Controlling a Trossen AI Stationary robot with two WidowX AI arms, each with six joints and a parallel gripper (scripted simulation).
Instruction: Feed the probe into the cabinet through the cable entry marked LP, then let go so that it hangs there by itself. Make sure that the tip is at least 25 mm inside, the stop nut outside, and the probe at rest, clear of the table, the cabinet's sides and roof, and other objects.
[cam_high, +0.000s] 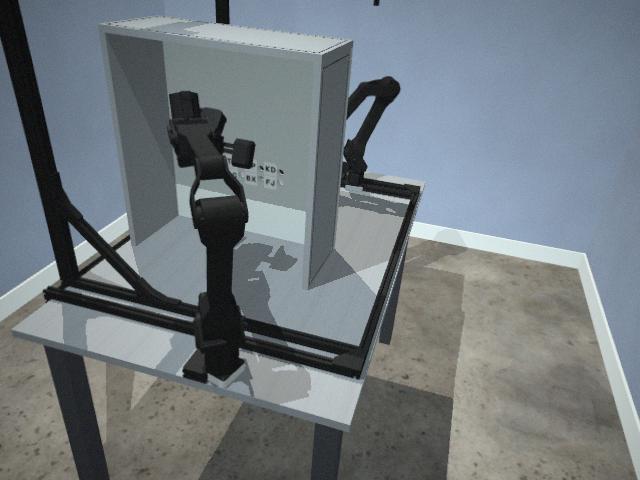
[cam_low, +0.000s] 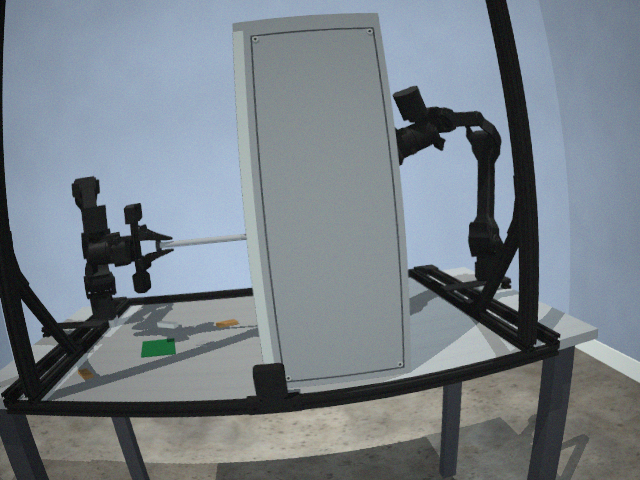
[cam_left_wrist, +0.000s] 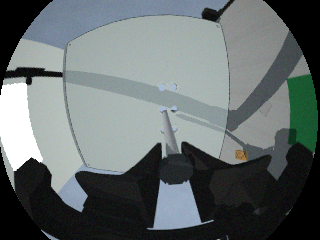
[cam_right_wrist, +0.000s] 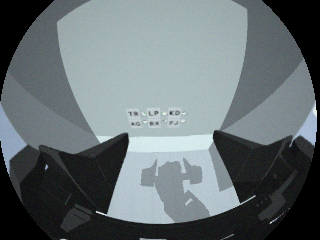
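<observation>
The LP label is 23 cm to the right of my left hand, 3 cm behind it and 1 cm above it. The rest, counted from my left hand: white block 20 cm below, 12 cm ahead, 4 cm to the left; then rod 10 cm to the right; then green patch 21 cm below, 5 cm behind, 3 cm to the left.
</observation>
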